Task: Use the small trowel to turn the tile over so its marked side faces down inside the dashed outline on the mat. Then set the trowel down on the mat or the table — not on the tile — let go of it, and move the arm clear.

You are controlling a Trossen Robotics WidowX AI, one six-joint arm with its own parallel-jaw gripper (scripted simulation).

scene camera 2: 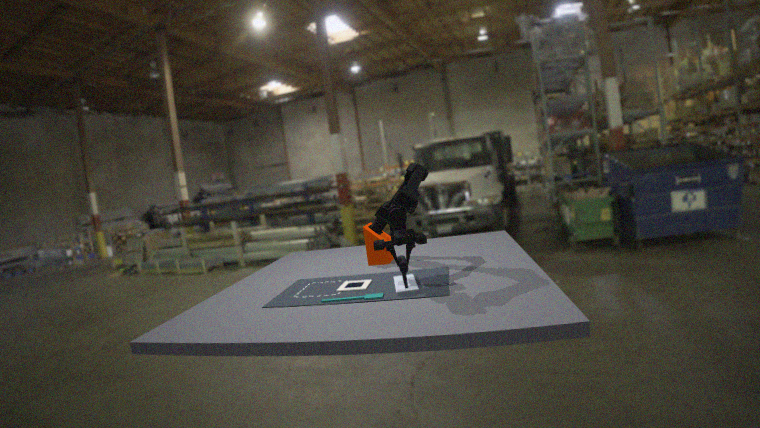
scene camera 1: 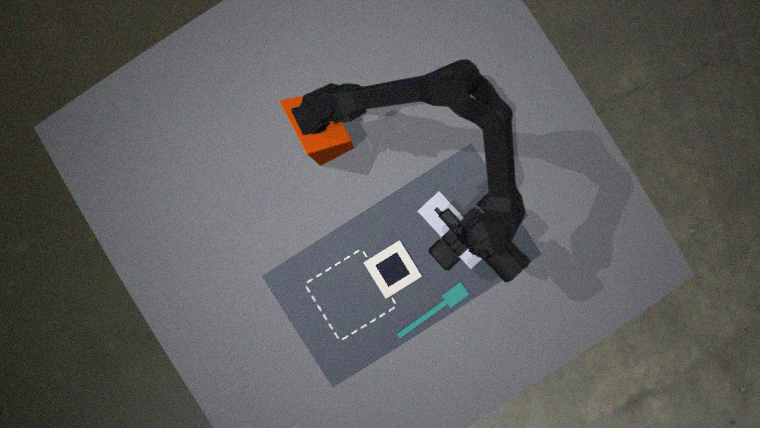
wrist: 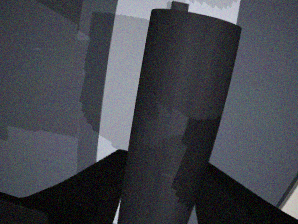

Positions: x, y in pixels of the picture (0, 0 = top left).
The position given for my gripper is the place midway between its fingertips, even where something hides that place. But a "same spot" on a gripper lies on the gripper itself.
Scene:
my gripper: scene camera 2; scene camera 1; wrist 161, 165
same spot on my gripper: [scene camera 2: 389, 247] = [scene camera 1: 459, 251]

